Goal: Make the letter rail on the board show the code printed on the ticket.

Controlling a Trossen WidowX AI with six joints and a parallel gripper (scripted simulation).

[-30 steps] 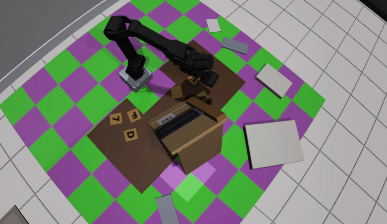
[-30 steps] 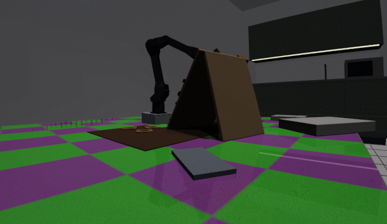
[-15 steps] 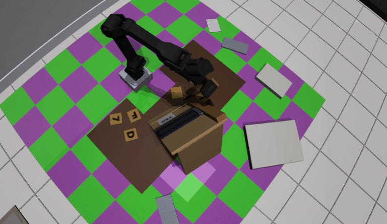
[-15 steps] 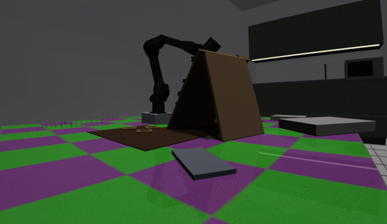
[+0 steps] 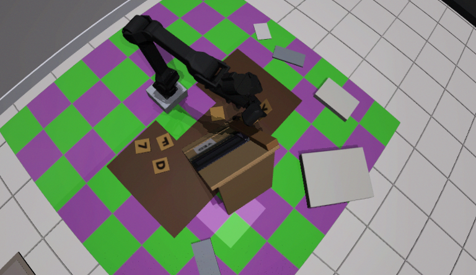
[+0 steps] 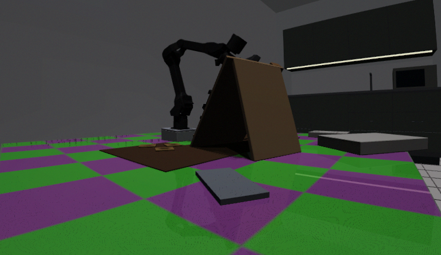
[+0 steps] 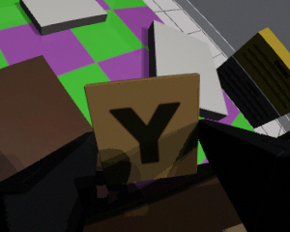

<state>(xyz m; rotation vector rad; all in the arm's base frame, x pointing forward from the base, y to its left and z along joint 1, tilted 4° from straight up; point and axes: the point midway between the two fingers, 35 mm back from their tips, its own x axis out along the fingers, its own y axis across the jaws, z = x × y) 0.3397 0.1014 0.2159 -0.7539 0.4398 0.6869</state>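
Right now the white ticket is 190 mm to the right of my gripper tip, 150 mm below it and 90 mm behind it. Also, from my gripper tip: brown mat (230 mm below, 170 mm behind, 120 mm to the right); then letter tile (right at my gripper tip); then pale card (440 mm to the left, 300 mm behind, 230 mm below).
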